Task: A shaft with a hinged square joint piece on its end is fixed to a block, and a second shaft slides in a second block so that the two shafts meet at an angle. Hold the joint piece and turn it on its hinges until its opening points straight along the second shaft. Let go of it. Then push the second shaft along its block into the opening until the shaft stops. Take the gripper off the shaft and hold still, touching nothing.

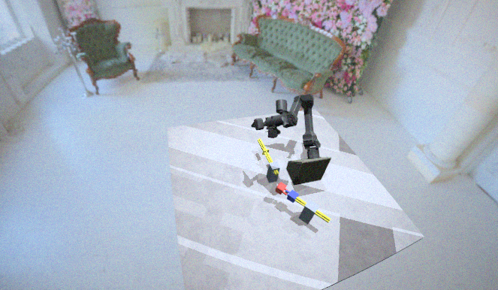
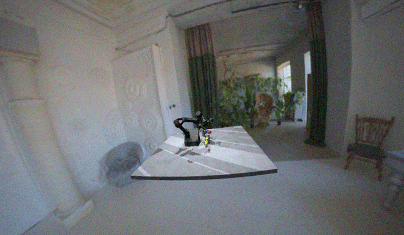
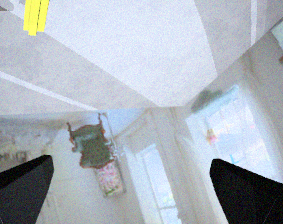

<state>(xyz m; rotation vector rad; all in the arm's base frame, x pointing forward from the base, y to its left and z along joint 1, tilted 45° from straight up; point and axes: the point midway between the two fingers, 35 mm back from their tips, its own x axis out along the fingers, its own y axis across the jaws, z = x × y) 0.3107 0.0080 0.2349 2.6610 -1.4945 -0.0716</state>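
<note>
Right now my gripper tip is 35 cm to the right of the red joint piece, 16 cm above it and 6 cm past it.
</note>
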